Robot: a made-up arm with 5 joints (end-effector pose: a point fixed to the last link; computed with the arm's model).
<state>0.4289 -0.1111 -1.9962 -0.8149 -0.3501</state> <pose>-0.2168 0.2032 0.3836 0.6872 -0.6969 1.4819</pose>
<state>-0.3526 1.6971 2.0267 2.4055 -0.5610</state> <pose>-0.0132 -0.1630 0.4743 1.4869 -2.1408 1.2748</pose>
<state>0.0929 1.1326 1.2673 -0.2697 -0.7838</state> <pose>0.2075 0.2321 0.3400 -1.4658 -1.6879 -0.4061</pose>
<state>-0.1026 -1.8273 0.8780 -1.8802 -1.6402</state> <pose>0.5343 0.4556 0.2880 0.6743 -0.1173 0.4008</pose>
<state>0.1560 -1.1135 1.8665 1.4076 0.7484</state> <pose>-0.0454 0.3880 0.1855 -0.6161 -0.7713 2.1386</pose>
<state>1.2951 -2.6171 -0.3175 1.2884 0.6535</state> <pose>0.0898 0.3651 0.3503 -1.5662 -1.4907 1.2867</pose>
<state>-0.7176 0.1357 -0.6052 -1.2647 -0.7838</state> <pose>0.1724 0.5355 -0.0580 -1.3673 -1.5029 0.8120</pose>
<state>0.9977 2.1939 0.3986 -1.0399 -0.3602</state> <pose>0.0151 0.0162 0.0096 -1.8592 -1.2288 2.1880</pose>
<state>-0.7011 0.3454 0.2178 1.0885 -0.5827</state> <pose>0.2082 -0.0293 0.1658 0.9601 -1.5980 -0.5255</pose>
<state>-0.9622 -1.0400 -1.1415 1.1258 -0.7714</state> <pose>0.2227 0.3887 0.2395 1.8184 -0.4670 1.2017</pose>
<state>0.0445 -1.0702 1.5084 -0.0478 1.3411</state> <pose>0.2526 0.1701 0.3721 1.1314 -1.4080 2.2739</pose>
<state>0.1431 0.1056 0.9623 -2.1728 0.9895</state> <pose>0.2253 0.3503 -0.2426 2.4881 1.2585 0.1908</pose>
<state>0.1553 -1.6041 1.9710 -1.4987 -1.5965</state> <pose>0.2571 0.2308 -0.2845 0.6459 0.8926 -0.6346</pose>
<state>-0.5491 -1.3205 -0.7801 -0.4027 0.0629</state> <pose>-0.1000 0.1899 0.2316 1.0450 -1.3638 -0.3883</pose>
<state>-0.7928 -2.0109 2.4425 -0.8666 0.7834</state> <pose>0.4065 0.1560 0.1756 -1.1766 1.3460 -1.1444</pose>
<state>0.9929 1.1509 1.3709 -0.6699 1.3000</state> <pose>0.0876 0.2432 -0.1065 1.5173 1.9985 1.0780</pose>
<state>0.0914 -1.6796 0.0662 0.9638 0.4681</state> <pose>-0.0346 0.2633 0.1123 1.4801 1.2447 -1.4529</pose>
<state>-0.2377 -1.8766 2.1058 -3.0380 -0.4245</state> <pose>0.3249 0.5600 -0.0033 -0.4245 0.5582 0.8683</pose>
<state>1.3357 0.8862 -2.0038 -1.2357 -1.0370</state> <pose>-0.1144 0.1185 0.7149 1.6243 0.7150 2.3282</pose>
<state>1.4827 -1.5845 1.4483 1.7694 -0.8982</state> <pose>-0.1854 0.4373 0.3091 0.8839 1.0498 2.6703</pose>
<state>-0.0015 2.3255 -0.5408 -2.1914 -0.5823</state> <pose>-0.0542 -0.3290 0.1921 1.3252 -0.6433 -1.5597</pose>
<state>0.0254 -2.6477 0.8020 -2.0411 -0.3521</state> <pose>0.4140 0.1244 0.4563 0.4022 -0.0230 -0.3756</pose>
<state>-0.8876 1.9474 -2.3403 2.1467 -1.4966</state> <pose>-0.0155 -0.2583 0.0646 0.4100 -0.1877 -1.1421</pose>
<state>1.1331 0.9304 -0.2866 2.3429 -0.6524</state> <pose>-0.1005 -0.1935 0.0660 0.4898 0.5756 -1.4275</pose>
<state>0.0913 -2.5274 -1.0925 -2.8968 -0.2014</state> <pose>-0.1884 0.3683 0.6342 -0.8094 -1.6647 -1.2597</pose>
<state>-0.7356 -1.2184 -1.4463 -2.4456 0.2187</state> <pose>-0.0937 0.4536 -0.2482 0.1728 2.5527 0.5711</pose>
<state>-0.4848 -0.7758 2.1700 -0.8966 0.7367</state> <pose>0.3295 0.0472 0.2811 -1.4825 1.0649 -2.4738</pose>
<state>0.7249 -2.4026 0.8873 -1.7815 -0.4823</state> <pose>0.4640 0.1682 0.1391 0.2396 0.7830 -0.5648</pose>
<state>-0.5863 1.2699 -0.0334 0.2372 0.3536</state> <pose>0.0477 0.2070 0.1062 -1.1669 -1.8953 -1.0387</pose>
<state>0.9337 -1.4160 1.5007 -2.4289 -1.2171</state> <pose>0.0213 0.3830 -0.2318 -0.0046 1.6565 0.3871</pose>
